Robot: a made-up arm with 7 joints. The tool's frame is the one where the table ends. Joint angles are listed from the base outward.
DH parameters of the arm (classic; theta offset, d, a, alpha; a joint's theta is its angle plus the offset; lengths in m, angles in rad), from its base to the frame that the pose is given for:
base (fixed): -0.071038 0 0 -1.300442
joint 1: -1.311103 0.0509 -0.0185 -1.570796
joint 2: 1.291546 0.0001 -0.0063 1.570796
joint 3: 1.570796 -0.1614 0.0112 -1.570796
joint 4: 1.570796 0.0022 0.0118 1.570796
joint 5: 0 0.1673 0 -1.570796
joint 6: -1.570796 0 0.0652 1.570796
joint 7: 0 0 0 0
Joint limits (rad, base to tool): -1.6..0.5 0..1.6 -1.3..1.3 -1.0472..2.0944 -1.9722..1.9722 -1.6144..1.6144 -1.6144..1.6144
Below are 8 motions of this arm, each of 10 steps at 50 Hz.
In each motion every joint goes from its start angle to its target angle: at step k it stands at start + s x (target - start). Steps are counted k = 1, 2, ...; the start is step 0. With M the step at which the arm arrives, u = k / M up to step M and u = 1 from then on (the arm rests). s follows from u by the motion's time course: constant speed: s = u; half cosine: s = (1 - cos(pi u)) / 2; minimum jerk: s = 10 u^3 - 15 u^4 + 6 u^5.
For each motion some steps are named. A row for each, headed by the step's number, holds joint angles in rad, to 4 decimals.
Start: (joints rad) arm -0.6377 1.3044 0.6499 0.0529 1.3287 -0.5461 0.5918
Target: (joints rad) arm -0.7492 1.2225 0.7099 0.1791 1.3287 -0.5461 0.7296
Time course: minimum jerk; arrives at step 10
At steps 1, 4, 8, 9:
1: -0.6387 1.3037 0.6504 0.0540 1.3287 -0.5461 0.5930
4: -0.6731 1.2784 0.6689 0.0930 1.3287 -0.5461 0.6355
8: -0.7427 1.2272 0.7064 0.1718 1.3287 -0.5461 0.7216
9: -0.7482 1.2232 0.7094 0.1780 1.3287 -0.5461 0.7284

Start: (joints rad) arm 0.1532 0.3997 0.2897 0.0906 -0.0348 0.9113 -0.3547
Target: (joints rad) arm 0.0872 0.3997 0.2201 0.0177 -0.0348 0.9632 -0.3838
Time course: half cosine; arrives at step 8
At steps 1, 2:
1: 0.1507 0.3997 0.2871 0.0878 -0.0348 0.9133 -0.3558
2: 0.1435 0.3997 0.2795 0.0799 -0.0348 0.9189 -0.3590

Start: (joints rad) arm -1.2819 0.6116 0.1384 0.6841 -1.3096 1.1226 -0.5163
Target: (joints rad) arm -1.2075 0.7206 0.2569 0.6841 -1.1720 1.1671 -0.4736
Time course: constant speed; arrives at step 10
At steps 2, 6, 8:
2: -1.2670 0.6334 0.1621 0.6841 -1.2821 1.1315 -0.5078
6: -1.2373 0.6770 0.2095 0.6841 -1.2270 1.1493 -0.4907
8: -1.2224 0.6988 0.2332 0.6841 -1.1995 1.1582 -0.4821

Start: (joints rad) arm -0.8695 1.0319 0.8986 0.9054 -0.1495 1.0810 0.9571
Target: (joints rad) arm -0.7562 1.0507 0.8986 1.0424 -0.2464 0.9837 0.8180
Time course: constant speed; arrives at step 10
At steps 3, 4, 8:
3: -0.8355 1.0375 0.8986 0.9465 -0.1786 1.0518 0.9154
4: -0.8242 1.0394 0.8986 0.9602 -0.1883 1.0421 0.9015
8: -0.7789 1.0469 0.8986 1.0150 -0.2270 1.0032 0.8458

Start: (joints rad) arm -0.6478 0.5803 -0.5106 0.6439 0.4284 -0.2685 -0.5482
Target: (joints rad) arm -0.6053 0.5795 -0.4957 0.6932 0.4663 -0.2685 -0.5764
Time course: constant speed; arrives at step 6
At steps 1, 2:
1: -0.6407 0.5802 -0.5081 0.6521 0.4347 -0.2685 -0.5529
2: -0.6336 0.5800 -0.5056 0.6603 0.4410 -0.2685 -0.5576

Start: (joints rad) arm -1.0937 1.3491 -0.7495 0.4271 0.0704 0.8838 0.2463
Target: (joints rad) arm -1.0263 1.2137 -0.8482 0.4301 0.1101 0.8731 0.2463
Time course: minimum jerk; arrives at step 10
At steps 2, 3, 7, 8, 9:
2: -1.0898 1.3413 -0.7552 0.4273 0.0727 0.8832 0.2463
3: -1.0827 1.3270 -0.7656 0.4276 0.0769 0.8821 0.2463
7: -1.0373 1.2358 -0.8321 0.4296 0.1036 0.8748 0.2463
8: -1.0302 1.2215 -0.8425 0.4299 0.1078 0.8737 0.2463
9: -1.0269 1.2149 -0.8474 0.4301 0.1098 0.8732 0.2463

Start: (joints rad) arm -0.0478 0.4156 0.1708 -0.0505 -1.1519 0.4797 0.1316
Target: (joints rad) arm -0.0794 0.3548 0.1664 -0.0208 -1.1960 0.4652 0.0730
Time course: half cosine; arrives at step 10
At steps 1, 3, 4, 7, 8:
1: -0.0486 0.4141 0.1707 -0.0498 -1.1530 0.4793 0.1302
3: -0.0543 0.4031 0.1699 -0.0444 -1.1610 0.4767 0.1195
4: -0.0587 0.3946 0.1693 -0.0402 -1.1671 0.4747 0.1114
7: -0.0729 0.3673 0.1673 -0.0269 -1.1869 0.4682 0.0851
8: -0.0764 0.3606 0.1668 -0.0236 -1.1918 0.4666 0.0786

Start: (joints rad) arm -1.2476 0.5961 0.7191 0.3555 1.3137 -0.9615 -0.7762
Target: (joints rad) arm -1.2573 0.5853 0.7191 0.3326 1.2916 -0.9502 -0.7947
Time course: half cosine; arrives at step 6
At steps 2, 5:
2: -1.2500 0.5934 0.7191 0.3498 1.3082 -0.9587 -0.7808
5: -1.2567 0.5860 0.7191 0.3341 1.2931 -0.9510 -0.7935

